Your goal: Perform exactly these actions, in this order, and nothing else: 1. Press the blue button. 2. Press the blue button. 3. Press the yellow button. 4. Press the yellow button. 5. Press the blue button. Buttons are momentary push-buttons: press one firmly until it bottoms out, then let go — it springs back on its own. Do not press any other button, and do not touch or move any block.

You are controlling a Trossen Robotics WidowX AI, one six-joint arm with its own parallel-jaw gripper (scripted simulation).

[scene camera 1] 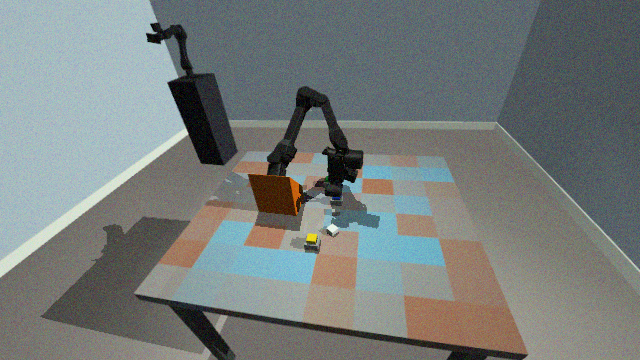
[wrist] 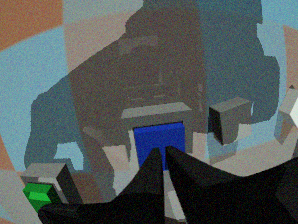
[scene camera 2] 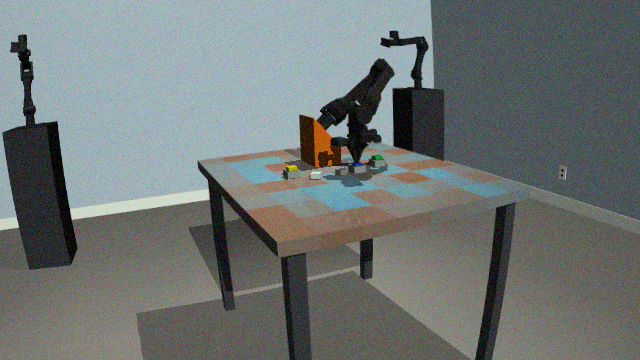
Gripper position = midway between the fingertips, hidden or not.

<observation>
In view: my gripper (scene camera 2: 356, 163), a blue button (wrist: 162, 136) and a grey block (wrist: 231, 119).
My gripper shows as well in the wrist view (wrist: 162, 153).
</observation>
